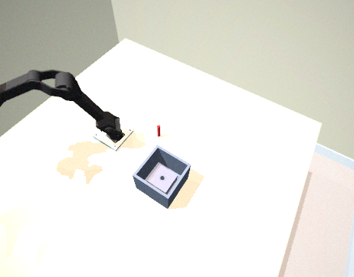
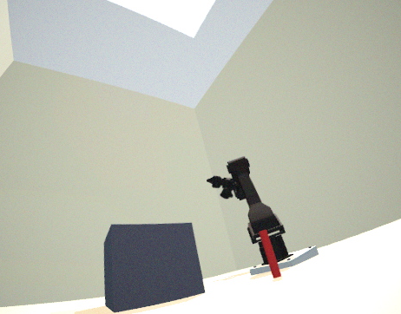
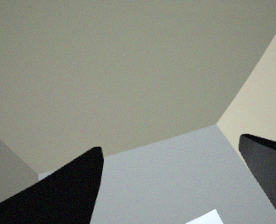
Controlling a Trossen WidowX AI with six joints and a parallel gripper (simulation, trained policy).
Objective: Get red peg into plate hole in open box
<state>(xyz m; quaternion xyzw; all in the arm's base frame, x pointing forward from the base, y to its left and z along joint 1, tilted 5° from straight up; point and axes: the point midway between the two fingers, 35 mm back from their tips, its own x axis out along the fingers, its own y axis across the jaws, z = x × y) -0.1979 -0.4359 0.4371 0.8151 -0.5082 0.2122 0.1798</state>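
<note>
Right now the red peg is 580 mm to the left of my gripper tip, 460 mm below it and 300 mm ahead of it. Also, from my gripper tip: pale plate (470 mm ahead, 460 mm below, 410 mm to the left).
</note>
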